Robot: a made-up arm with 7 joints. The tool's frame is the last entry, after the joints.
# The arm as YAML. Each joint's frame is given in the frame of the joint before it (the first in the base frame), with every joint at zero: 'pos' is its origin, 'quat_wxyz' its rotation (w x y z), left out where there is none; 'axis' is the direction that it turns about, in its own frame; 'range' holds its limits. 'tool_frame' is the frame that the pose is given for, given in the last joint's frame.
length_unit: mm
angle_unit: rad
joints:
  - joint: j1
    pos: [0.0, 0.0, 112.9]
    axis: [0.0, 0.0, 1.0]
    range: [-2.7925, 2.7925]
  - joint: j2
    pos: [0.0, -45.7, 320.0]
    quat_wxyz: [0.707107, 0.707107, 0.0, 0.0]
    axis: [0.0, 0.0, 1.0]
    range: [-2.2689, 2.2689]
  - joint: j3
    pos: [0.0, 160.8, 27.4]
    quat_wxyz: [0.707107, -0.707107, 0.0, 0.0]
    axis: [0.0, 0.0, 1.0]
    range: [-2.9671, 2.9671]
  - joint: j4
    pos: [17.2, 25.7, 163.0]
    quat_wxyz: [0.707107, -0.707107, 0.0, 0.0]
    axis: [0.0, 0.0, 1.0]
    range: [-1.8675, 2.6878]
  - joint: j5
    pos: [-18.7, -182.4, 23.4]
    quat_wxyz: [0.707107, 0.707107, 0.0, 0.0]
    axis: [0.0, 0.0, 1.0]
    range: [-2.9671, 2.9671]
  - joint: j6
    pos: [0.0, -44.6, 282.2]
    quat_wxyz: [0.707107, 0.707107, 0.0, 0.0]
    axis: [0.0, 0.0, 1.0]
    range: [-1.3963, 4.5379]
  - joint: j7
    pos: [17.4, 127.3, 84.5]
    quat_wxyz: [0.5, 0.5, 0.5, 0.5]
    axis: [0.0, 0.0, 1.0]
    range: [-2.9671, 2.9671]
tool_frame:
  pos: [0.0, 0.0, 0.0]
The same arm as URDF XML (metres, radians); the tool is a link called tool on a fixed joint. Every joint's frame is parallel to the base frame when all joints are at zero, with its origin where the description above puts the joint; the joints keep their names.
<robot name="arm">
<link name="base"/>
<link name="link1"/>
<link name="link2"/>
<link name="link3"/>
<link name="link4"/>
<link name="link5"/>
<link name="link6"/>
<link name="link7"/>
<link name="tool"/>
<joint name="j1" type="revolute"><parent link="base"/><child link="link1"/><origin xyz="0 0 0.1129" rpy="0 0 0"/><axis xyz="0 0 1"/><limit lower="-2.7925" upper="2.7925"/></joint>
<joint name="j2" type="revolute"><parent link="link1"/><child link="link2"/><origin xyz="0 -0.0457 0.32" rpy="0 0 0"/><axis xyz="0 -1 0"/><limit lower="-2.2689" upper="2.2689"/></joint>
<joint name="j3" type="revolute"><parent link="link2"/><child link="link3"/><origin xyz="0 -0.0274 0.1608" rpy="0 0 0"/><axis xyz="0 0 1"/><limit lower="-2.9671" upper="2.9671"/></joint>
<joint name="j4" type="revolute"><parent link="link3"/><child link="link4"/><origin xyz="0.0172 0.0257 0.163" rpy="0 0 0"/><axis xyz="0 1 0"/><limit lower="-1.8675" upper="2.6878"/></joint>
<joint name="j5" type="revolute"><parent link="link4"/><child link="link5"/><origin xyz="-0.0187 0.0234 0.1824" rpy="0 0 0"/><axis xyz="0 0 1"/><limit lower="-2.9671" upper="2.9671"/></joint>
<joint name="j6" type="revolute"><parent link="link5"/><child link="link6"/><origin xyz="0 -0.0446 0.2822" rpy="0 0 0"/><axis xyz="0 -1 0"/><limit lower="-1.3963" upper="4.5379"/></joint>
<joint name="j7" type="revolute"><parent link="link6"/><child link="link7"/><origin xyz="0.0174 -0.0845 0.1273" rpy="0 0 0"/><axis xyz="1 0 0"/><limit lower="-2.9671" upper="2.9671"/></joint>
<joint name="tool_fixed" type="fixed"><parent link="link7"/><child link="tool"/><origin xyz="0 0 0" rpy="3.1416 -1.5708 0"/></joint>
</robot>

